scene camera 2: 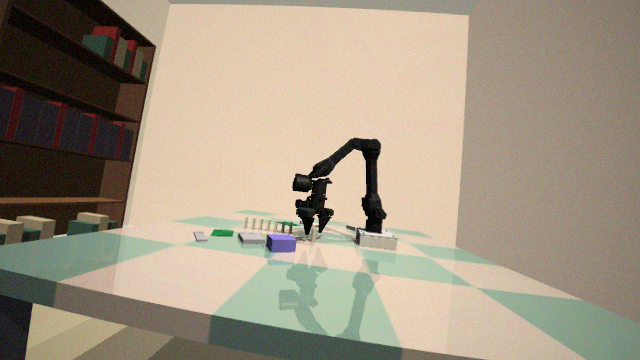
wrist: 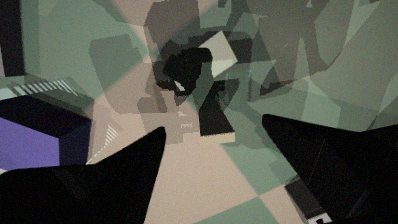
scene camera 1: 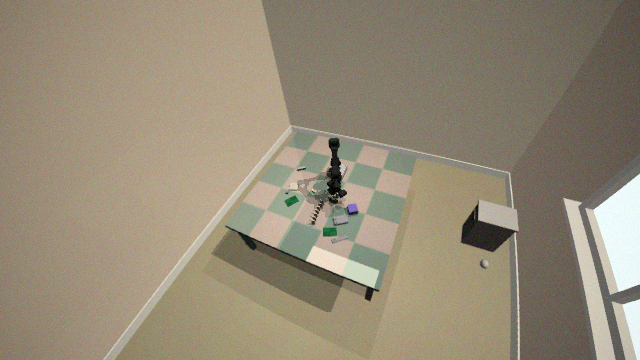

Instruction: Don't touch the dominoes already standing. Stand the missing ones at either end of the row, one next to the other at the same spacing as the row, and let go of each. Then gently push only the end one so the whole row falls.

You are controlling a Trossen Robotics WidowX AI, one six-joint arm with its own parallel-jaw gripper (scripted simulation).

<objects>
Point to a pale domino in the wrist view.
215, 128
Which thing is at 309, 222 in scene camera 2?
My gripper.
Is my gripper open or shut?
Open.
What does my gripper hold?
Nothing.
</objects>
